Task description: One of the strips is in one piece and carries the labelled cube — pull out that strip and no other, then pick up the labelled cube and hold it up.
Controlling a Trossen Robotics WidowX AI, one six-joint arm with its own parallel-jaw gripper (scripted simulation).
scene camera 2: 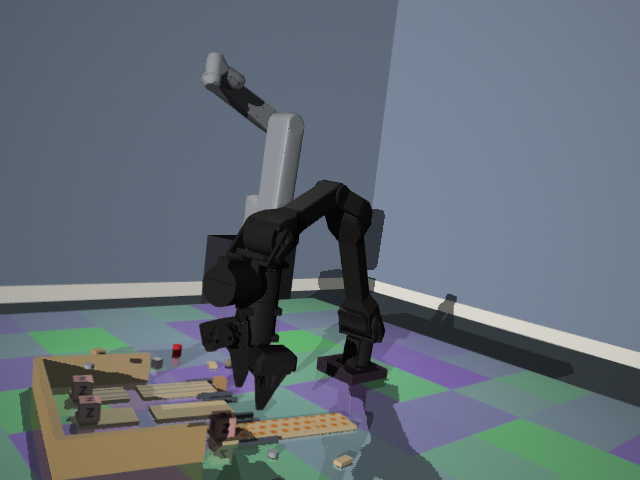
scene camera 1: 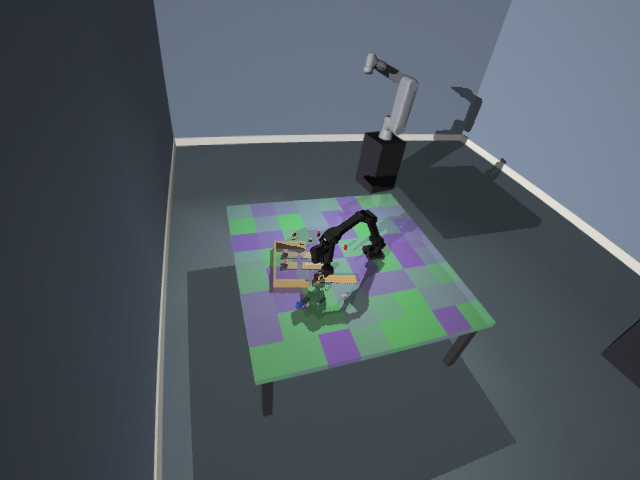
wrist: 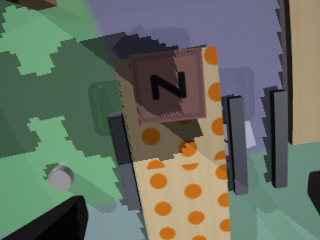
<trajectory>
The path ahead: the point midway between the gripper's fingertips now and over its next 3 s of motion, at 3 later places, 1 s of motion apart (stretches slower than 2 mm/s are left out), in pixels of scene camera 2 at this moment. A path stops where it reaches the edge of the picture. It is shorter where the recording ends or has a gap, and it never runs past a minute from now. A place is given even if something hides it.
The gripper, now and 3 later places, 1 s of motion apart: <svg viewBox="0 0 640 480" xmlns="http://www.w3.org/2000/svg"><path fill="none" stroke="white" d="M248 397L223 410L224 426L258 387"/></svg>
</trajectory>
